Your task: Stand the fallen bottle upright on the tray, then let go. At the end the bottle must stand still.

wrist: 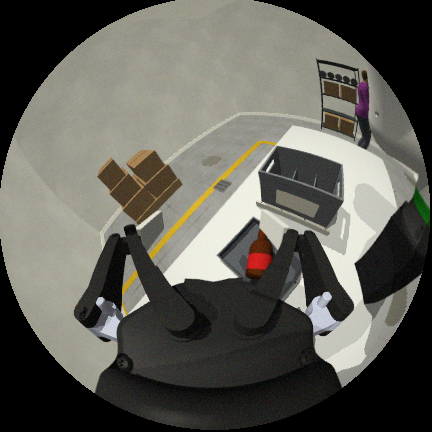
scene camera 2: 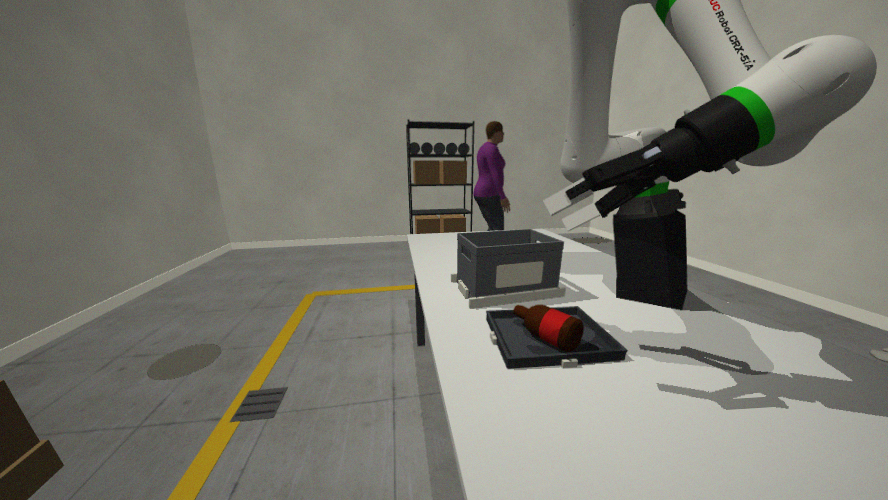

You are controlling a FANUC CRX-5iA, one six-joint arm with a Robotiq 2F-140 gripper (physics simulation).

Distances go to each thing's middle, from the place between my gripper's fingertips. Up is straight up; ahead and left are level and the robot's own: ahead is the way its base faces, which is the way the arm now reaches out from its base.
Labels:
Right now my hand is 250 mm above the brown bottle (scene camera 2: 564, 331), 50 mm to the left of it and 50 mm past it. Also, from my hand: grey crate (scene camera 2: 489, 263) (330 mm to the right, 210 mm below, 100 mm behind); dark tray (scene camera 2: 519, 348) (280 mm below, 60 mm behind, 50 mm to the right).

